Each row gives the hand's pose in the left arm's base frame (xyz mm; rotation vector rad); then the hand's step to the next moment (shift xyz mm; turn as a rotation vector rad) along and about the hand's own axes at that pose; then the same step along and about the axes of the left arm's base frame.
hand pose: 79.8 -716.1 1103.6 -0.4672 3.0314 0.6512
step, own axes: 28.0 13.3 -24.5 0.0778 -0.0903 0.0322
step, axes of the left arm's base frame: -29.2 -6.3 25.8 -0.0500 -0.0879 -0.0709
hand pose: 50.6 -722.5 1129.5 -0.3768 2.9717 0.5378
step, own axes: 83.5 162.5 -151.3 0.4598 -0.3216 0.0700
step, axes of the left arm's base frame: -130.4 74.8 183.5 -0.3567 -0.3697 -0.2362
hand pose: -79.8 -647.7 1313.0 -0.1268 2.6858 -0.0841
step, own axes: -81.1 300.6 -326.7 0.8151 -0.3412 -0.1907
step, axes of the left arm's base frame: -93.4 319.8 304.5 -0.7877 -0.4157 -0.1543
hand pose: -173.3 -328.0 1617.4 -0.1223 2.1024 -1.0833
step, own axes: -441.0 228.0 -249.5 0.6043 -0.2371 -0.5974
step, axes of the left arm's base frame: 203.6 485.5 177.5 -0.8814 0.0031 0.0365
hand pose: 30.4 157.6 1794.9 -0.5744 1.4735 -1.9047
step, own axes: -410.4 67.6 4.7 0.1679 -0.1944 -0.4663
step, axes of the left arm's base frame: 301.9 282.7 -43.7 -0.4805 0.2232 0.0523
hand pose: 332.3 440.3 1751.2 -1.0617 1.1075 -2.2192
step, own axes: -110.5 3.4 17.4 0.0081 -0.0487 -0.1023
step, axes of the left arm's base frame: 81.2 62.8 -44.7 -0.0882 0.0715 0.0037
